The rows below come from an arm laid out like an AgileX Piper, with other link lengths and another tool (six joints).
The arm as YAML. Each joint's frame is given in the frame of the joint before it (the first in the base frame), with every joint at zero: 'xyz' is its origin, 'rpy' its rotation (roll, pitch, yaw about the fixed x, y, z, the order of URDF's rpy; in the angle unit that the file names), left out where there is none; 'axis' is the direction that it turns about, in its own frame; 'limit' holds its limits. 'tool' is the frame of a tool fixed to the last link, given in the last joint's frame.
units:
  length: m
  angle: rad
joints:
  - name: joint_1
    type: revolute
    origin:
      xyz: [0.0, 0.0, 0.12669]
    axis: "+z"
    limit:
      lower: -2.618
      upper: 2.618
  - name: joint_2
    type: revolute
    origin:
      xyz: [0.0, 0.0, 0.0]
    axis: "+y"
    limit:
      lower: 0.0
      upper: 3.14
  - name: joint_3
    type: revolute
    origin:
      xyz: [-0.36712, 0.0, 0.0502]
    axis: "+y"
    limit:
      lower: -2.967
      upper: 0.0
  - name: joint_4
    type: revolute
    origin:
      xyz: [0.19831, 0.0, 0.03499]
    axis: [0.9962, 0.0, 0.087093]
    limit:
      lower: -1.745
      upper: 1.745
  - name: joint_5
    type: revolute
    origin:
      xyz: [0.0, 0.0, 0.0]
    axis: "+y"
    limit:
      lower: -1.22
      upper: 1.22
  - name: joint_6
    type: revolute
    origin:
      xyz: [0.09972, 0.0, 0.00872]
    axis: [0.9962, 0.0, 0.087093]
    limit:
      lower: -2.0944
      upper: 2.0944
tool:
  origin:
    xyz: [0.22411, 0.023, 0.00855]
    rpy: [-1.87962, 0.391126, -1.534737]
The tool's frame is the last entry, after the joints.
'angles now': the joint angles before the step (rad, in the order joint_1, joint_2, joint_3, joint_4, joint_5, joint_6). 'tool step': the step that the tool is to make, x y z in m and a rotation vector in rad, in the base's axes. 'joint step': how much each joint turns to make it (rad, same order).
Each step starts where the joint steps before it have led.
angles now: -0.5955, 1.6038, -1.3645, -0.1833, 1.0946, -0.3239
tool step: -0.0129, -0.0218, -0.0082, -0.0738, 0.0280, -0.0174
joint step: -0.0001, -0.0051, 0.0743, -0.1010, -0.0778, 0.0582
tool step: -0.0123, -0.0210, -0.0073, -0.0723, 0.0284, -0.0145
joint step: 0.0000, 0.0000, 0.0729, -0.1109, -0.0737, 0.0739
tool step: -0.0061, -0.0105, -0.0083, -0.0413, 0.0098, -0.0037
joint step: 0.0000, 0.0000, 0.0685, -0.0753, -0.0691, 0.0632
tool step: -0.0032, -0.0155, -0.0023, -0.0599, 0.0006, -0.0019
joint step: 0.0001, 0.0003, 0.0569, -0.1020, -0.0679, 0.0847
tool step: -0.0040, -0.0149, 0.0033, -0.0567, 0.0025, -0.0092
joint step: 0.0001, -0.0002, 0.0311, -0.0982, -0.0325, 0.0826
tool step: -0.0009, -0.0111, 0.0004, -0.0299, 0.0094, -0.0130
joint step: 0.0001, 0.0168, 0.0021, -0.0593, -0.0051, 0.0533
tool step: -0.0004, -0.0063, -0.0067, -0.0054, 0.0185, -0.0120
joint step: -0.0002, 0.0287, -0.0001, -0.0323, -0.0002, 0.0342
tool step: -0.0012, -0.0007, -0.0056, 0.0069, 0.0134, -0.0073
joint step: 0.0001, 0.0160, -0.0001, -0.0042, 0.0044, 0.0086
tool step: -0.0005, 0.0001, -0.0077, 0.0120, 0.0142, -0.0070
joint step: 0.0000, 0.0203, 0.0002, 0.0000, 0.0021, 0.0072
